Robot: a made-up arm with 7 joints. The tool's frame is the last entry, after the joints. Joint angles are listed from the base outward. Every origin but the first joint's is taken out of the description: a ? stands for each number. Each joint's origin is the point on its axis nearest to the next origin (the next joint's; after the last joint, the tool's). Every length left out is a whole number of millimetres.
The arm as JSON. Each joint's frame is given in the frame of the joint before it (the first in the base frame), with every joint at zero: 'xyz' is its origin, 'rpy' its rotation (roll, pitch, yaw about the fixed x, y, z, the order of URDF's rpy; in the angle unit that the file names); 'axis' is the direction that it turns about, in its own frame. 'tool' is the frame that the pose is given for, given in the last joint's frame.
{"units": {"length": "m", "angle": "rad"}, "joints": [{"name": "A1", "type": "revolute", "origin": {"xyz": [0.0, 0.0, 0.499], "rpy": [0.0, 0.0, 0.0]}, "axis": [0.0, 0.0, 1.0]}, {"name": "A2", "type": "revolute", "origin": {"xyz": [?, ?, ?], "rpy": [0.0, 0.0, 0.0]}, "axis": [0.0, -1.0, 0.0]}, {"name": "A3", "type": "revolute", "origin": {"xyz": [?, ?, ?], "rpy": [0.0, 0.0, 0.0]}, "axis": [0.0, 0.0, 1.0]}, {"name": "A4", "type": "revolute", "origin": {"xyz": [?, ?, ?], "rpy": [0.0, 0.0, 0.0]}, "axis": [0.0, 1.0, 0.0]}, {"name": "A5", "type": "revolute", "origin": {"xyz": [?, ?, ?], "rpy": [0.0, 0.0, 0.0]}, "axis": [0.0, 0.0, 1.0]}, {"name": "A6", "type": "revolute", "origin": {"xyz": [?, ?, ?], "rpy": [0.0, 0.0, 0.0]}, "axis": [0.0, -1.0, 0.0]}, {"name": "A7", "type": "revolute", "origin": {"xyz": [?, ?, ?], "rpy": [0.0, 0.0, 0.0]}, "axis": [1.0, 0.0, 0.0]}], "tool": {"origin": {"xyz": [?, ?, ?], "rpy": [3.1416, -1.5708, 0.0]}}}
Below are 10 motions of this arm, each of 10 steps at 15 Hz.
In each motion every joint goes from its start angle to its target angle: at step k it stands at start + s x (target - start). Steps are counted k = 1, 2, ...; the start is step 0. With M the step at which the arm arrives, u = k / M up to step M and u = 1 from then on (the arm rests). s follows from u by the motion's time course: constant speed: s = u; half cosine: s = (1 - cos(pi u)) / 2; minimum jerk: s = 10 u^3 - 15 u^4 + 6 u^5.
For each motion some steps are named. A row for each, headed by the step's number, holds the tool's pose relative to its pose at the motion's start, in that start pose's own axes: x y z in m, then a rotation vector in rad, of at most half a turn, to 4 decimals.
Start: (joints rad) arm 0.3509 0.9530 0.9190 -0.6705 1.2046 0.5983 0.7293
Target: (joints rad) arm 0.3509 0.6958 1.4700 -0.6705 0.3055 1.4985 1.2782
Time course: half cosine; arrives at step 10
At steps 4, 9, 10:
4: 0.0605 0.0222 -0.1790 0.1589 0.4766 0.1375
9: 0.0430 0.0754 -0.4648 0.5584 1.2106 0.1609
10: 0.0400 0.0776 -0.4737 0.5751 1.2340 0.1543

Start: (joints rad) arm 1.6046 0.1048 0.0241 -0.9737 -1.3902 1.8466 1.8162
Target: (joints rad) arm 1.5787 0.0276 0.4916 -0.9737 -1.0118 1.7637 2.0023
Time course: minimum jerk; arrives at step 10
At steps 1, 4, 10:
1: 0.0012 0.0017 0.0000 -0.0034 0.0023 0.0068
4: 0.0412 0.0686 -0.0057 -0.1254 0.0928 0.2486
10: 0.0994 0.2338 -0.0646 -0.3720 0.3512 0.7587

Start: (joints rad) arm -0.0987 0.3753 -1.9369 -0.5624 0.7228 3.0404 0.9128
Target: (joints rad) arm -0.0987 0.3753 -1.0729 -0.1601 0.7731 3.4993 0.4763
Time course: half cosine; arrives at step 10
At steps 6, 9, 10:
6: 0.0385 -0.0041 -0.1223 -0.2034 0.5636 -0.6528
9: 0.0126 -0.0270 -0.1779 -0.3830 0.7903 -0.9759
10: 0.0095 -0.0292 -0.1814 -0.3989 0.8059 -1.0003

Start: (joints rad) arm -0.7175 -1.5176 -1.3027 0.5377 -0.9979 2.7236 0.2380
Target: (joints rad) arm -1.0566 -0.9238 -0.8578 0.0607 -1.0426 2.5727 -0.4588
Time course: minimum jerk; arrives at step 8
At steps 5, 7, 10:
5: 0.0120 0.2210 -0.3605 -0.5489 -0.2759 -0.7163
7: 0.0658 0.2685 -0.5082 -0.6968 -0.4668 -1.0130
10: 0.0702 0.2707 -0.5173 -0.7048 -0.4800 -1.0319

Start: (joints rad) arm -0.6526 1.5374 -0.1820 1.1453 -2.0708 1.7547 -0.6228
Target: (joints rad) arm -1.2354 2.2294 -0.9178 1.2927 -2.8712 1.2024 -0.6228
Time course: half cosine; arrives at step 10
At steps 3, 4, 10:
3: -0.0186 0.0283 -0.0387 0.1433 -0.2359 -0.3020
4: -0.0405 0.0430 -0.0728 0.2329 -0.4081 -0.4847
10: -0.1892 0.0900 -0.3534 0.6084 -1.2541 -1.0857

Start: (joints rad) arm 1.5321 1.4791 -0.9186 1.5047 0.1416 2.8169 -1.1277
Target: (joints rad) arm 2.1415 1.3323 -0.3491 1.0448 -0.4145 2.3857 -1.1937
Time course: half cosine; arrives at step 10
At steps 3, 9, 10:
3: -0.0207 -0.0717 0.0199 0.1425 0.0244 0.0843
9: -0.0942 -0.2828 0.0381 0.4496 0.0543 0.3689
10: -0.0975 -0.2877 0.0377 0.4543 0.0524 0.3760

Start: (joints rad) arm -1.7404 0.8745 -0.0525 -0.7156 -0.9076 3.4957 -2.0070
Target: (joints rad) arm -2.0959 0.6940 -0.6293 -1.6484 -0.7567 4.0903 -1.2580
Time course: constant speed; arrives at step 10
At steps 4, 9, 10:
4: 0.0439 0.0143 0.1139 -0.6840 -0.1375 0.2818
9: 0.0834 0.0655 0.2721 -1.6162 -0.2151 0.4932
10: 0.0862 0.0817 0.3046 -1.8069 -0.2184 0.4921

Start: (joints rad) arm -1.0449 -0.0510 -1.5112 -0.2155 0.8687 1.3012 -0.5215
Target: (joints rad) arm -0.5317 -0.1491 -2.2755 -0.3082 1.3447 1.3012 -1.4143
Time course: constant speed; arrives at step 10
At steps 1, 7, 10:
1: -0.0046 -0.0150 0.0057 0.0232 0.0097 -0.0700
7: -0.0089 -0.1138 0.0374 0.1505 0.1180 -0.4922
10: 0.0036 -0.1650 0.0503 0.1965 0.2022 -0.7041

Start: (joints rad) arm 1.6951 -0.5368 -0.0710 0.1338 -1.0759 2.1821 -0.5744
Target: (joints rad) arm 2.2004 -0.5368 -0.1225 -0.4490 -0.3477 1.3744 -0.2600
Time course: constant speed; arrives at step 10
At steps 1, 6, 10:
1: 0.0041 0.0287 0.0092 -0.0628 -0.0683 0.1025
6: -0.0078 0.1605 0.0126 -0.3123 -0.2916 0.7414
10: -0.0425 0.2265 -0.0157 -0.3999 -0.3002 1.3412

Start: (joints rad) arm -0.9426 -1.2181 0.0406 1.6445 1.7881 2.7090 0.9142
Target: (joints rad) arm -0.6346 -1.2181 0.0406 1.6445 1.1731 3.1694 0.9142
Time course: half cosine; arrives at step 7
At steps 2, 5, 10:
2: -0.0077 0.0003 -0.0226 0.1520 -0.0809 -0.0695
5: -0.0245 0.0196 -0.1046 0.6645 -0.3938 -0.1877
10: -0.0258 0.0303 -0.1291 0.8157 -0.5018 -0.1880

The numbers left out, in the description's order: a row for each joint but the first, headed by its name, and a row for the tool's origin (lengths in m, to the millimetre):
A2: 0.0 -0.079 0.0
A3: 0.0 0.0 0.529
A4: 0.031 0.069 0.0
A5: -0.018 0.0 0.409
A6: 0.0 -0.139 0.0
A7: 0.021 0.0 0.154
tool: 0.0 0.0 0.0

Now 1 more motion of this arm.
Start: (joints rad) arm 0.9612 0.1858 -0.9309 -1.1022 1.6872 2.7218 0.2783
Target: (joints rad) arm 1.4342 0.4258 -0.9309 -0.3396 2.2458 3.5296 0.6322
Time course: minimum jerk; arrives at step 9
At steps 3, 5, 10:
3: 0.0399 0.0254 -0.0031 -0.0554 0.3372 -0.0046
5: 0.0918 0.0493 -0.0171 -0.0761 1.0025 -0.0640
10: 0.1191 0.0567 -0.0123 -0.0021 1.6784 -0.2357

